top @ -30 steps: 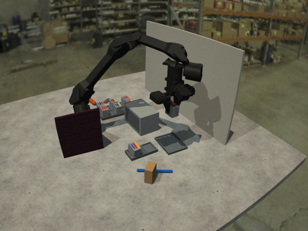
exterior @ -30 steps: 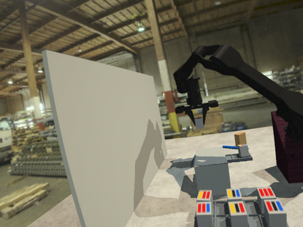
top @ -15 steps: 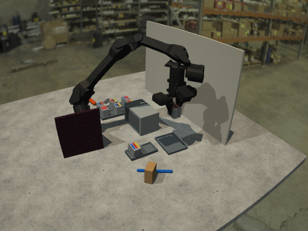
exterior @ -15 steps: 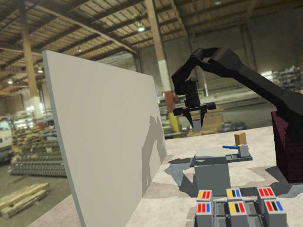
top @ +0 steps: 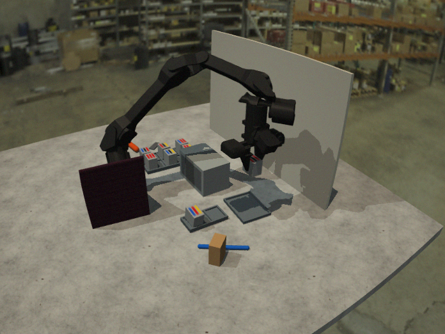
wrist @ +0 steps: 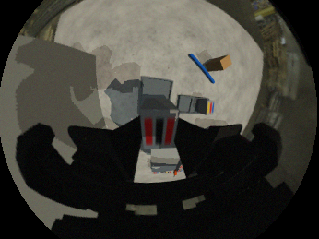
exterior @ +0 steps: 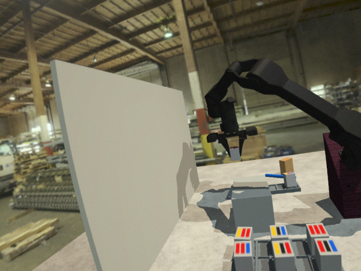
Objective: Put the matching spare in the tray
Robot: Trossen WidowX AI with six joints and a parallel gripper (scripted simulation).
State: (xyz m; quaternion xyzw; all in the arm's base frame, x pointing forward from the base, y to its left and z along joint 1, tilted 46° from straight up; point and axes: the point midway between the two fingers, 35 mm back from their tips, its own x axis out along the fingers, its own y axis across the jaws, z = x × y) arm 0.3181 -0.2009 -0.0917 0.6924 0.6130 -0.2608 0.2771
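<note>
Now: gripper tip 140 mm above the dark grey tray. From my gripper tip the other things lie so: grey spare (20 mm above); then brown block (200 mm behind, 130 mm to the right, 110 mm below); then blue rod (170 mm behind, 110 mm to the right, 140 mm below).
</note>
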